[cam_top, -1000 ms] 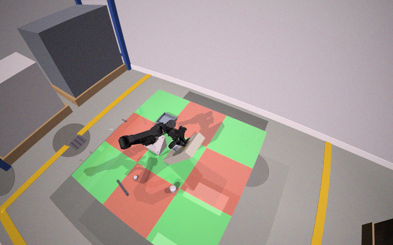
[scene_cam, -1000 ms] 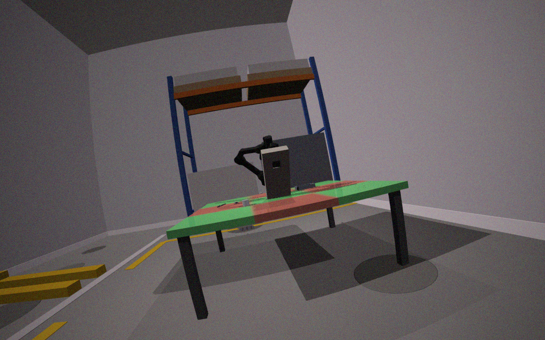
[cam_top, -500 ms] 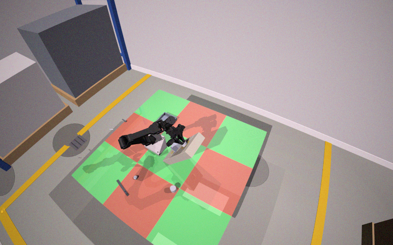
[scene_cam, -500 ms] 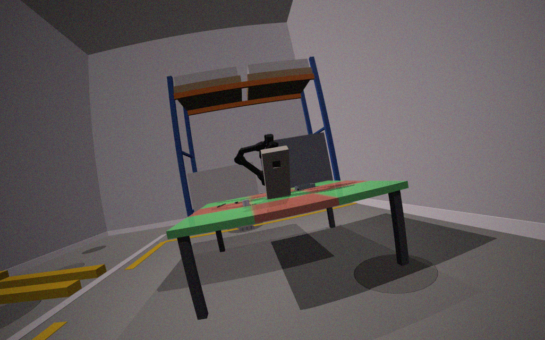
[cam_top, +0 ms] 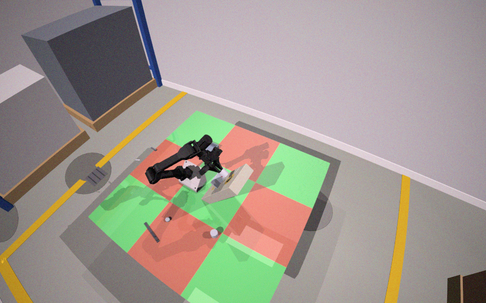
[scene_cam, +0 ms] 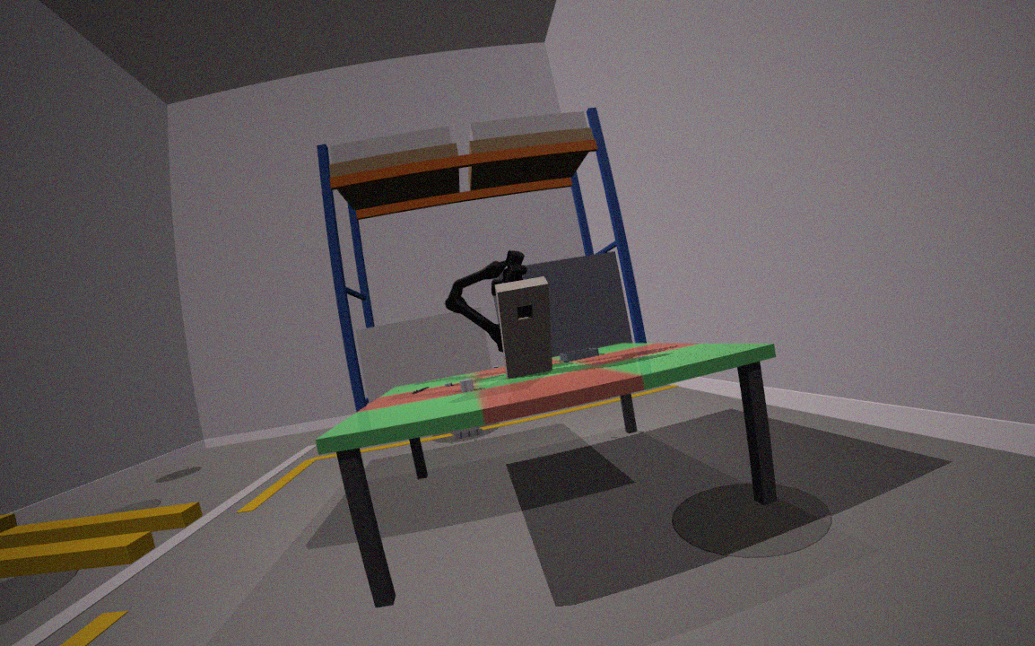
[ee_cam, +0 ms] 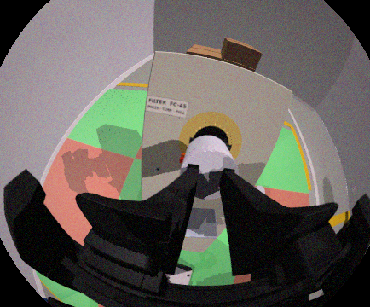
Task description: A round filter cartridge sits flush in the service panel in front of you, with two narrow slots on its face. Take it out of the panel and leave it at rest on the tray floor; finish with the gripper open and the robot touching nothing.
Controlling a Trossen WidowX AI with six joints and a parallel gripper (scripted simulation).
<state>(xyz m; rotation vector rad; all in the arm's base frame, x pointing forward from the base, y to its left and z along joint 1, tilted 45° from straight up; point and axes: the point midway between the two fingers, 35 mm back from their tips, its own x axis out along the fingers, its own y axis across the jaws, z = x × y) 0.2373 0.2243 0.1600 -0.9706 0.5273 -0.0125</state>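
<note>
My gripper tip is 10 mm short of the round filter cartridge and 10 mm above it. Also, from my gripper tip: grey tray: 400 mm behind, 290 mm below, 220 mm to the left; then beige service panel: 110 mm below, 20 mm ahead.
</note>
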